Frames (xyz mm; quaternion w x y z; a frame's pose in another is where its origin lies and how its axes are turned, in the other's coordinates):
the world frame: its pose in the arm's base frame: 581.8 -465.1 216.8 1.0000 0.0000 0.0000 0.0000
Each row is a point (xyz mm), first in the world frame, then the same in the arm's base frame.
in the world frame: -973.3 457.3 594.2
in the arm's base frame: -391.5 -7.8 811.0
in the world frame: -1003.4 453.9 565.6
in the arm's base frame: -421.6 -11.2 782.4
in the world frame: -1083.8 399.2 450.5
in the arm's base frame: -502.0 -65.9 667.3
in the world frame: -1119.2 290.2 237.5
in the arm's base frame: -537.4 -174.9 454.3
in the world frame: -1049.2 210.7 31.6
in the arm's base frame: -467.4 -254.4 248.4
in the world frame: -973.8 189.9 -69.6
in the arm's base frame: -392.0 -275.2 147.2
